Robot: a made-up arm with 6 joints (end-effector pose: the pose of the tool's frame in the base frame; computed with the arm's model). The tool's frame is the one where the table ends.
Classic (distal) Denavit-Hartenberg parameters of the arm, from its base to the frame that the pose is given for. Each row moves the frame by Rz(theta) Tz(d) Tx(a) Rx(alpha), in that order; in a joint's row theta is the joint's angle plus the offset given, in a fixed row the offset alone. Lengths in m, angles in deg.
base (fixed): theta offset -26.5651  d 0  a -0.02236  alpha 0
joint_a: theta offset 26.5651  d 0.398  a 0.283  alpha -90
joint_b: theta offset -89.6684  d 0  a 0.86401  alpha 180
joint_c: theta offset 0.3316  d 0.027  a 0.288  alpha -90
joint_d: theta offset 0  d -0.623  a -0.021  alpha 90
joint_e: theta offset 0  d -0.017  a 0.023  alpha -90
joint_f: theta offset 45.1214  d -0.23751  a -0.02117  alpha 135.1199
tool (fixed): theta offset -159.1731  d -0.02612  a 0  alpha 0
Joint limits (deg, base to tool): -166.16..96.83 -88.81..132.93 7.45..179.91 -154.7..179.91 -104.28..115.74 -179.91..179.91
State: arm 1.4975 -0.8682 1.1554 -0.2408 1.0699 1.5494
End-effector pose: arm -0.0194 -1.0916 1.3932 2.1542 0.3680 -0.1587
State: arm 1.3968 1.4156 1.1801 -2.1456 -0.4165 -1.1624
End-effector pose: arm 0.2975 2.0154 0.7009 2.9730 -1.1682 2.6206
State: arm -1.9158 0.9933 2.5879 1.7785 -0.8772 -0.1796
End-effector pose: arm -0.4578 -0.5590 1.6172 0.4592 0.5841 2.2025
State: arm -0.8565 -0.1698 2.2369 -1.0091 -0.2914 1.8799
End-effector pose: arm -0.4383 0.5109 1.6278 1.4787 -0.4838 -2.6332
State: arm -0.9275 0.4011 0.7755 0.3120 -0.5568 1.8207
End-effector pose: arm 0.7191 -1.0923 1.6671 -1.4814 -0.9238 -1.9782
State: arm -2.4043 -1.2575 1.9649 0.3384 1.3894 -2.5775
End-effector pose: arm 0.8540 0.7065 0.1527 -2.1564 -0.0076 -1.2420
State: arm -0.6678 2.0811 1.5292 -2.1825 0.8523 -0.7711
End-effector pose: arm 1.2979 -1.2405 -0.2311 3.1211 0.0825 -0.4500
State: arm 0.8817 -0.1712 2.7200 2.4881 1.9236 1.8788
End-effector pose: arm -0.3389 -0.2428 1.2268 0.6263 0.6199 1.5591
